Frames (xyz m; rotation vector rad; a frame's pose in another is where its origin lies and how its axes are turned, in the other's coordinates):
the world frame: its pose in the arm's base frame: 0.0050 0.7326 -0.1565 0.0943 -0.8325 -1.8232
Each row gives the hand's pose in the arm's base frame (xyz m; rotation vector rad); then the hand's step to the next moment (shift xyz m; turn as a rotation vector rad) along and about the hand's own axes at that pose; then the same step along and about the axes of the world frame.
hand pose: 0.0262 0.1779 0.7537 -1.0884 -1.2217 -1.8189
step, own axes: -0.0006 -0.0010 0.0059 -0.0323 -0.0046 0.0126
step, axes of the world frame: -0.0053 -0.0001 0.0028 -0.0280 -0.0090 -0.0190
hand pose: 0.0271 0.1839 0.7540 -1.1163 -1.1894 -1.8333
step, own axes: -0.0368 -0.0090 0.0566 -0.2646 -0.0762 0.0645
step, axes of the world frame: -0.0679 -0.0056 0.0003 -0.1984 -0.1181 -0.1634
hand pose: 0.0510 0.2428 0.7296 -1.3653 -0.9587 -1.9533
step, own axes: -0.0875 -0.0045 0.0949 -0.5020 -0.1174 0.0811
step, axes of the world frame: -0.1228 0.0094 -0.0390 -0.3348 -0.2179 -0.3359
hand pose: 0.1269 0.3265 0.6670 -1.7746 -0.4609 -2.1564
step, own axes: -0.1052 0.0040 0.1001 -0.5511 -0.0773 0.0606
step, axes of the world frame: -0.1097 0.0303 -0.0903 -0.3171 -0.2325 -0.3984
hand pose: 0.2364 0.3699 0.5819 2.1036 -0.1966 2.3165
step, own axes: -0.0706 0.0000 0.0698 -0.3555 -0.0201 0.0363
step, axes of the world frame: -0.0510 0.0241 -0.0817 -0.1783 -0.1508 -0.2713
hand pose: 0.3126 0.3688 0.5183 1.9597 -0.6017 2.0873
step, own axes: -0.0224 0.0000 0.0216 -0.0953 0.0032 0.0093
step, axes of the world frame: -0.0101 0.0058 -0.0289 -0.0401 -0.0430 -0.0756
